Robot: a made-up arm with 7 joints. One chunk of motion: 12 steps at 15 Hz.
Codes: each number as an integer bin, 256 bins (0 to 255) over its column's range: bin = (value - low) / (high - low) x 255, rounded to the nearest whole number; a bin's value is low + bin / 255 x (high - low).
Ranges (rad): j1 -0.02..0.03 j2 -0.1..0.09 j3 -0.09..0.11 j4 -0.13..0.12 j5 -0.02..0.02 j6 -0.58..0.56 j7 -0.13..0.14
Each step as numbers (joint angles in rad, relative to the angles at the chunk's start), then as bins.
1 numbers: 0.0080 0.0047 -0.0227 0.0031 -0.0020 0.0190 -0.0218
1 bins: 143 141 86 136 115 134 102
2 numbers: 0.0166 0.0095 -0.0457 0.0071 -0.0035 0.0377 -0.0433
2 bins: 187 147 56 140 105 138 82
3 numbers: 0.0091 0.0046 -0.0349 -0.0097 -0.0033 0.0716 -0.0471
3 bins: 148 140 70 123 106 146 78
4 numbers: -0.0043 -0.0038 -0.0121 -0.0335 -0.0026 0.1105 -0.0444
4 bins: 80 129 99 98 111 154 81
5 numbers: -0.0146 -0.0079 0.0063 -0.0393 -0.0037 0.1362 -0.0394
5 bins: 28 124 123 93 104 160 86
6 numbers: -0.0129 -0.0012 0.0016 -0.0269 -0.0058 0.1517 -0.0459
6 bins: 36 133 117 105 91 164 79
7 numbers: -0.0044 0.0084 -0.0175 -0.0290 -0.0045 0.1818 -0.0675
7 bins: 80 145 92 103 99 170 59
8 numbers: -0.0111 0.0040 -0.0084 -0.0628 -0.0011 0.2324 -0.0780
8 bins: 45 140 104 69 120 182 49
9 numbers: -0.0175 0.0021 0.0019 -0.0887 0.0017 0.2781 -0.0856
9 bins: 13 137 117 42 138 192 42
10 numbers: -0.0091 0.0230 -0.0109 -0.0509 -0.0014 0.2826 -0.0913
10 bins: 56 165 101 81 119 193 37
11 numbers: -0.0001 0.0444 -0.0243 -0.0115 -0.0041 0.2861 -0.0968
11 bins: 101 194 84 121 101 194 31
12 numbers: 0.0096 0.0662 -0.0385 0.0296 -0.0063 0.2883 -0.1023
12 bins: 151 223 66 163 87 194 26
